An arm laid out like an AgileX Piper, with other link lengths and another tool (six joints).
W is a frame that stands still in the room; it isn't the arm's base.
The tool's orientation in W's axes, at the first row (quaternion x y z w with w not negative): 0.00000, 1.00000, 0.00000, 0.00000
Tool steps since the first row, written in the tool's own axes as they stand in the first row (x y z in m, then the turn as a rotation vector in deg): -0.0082, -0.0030, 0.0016, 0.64, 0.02, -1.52; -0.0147, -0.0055, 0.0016, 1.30, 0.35, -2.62; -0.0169, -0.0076, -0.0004, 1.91, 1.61, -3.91; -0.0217, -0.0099, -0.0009, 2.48, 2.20, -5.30; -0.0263, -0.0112, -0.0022, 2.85, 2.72, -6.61; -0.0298, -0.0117, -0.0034, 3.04, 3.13, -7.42
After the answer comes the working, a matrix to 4 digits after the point.
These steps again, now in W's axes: 0.0082, -0.0030, -0.0016, -0.64, 0.02, 1.52; 0.0147, -0.0055, -0.0016, -1.30, 0.35, 2.62; 0.0169, -0.0076, 0.0004, -1.91, 1.61, 3.91; 0.0217, -0.0099, 0.0009, -2.48, 2.20, 5.30; 0.0263, -0.0112, 0.0022, -2.85, 2.72, 6.61; 0.0298, -0.0117, 0.0034, -3.04, 3.13, 7.42
The tool's axes in the first row as the columns of a matrix, in W's axes (rounded; the answer above uses it unrounded):
-1.0000, 0.0000, 0.0000
0.0000, 1.0000, 0.0000
0.0000, 0.0000, -1.0000

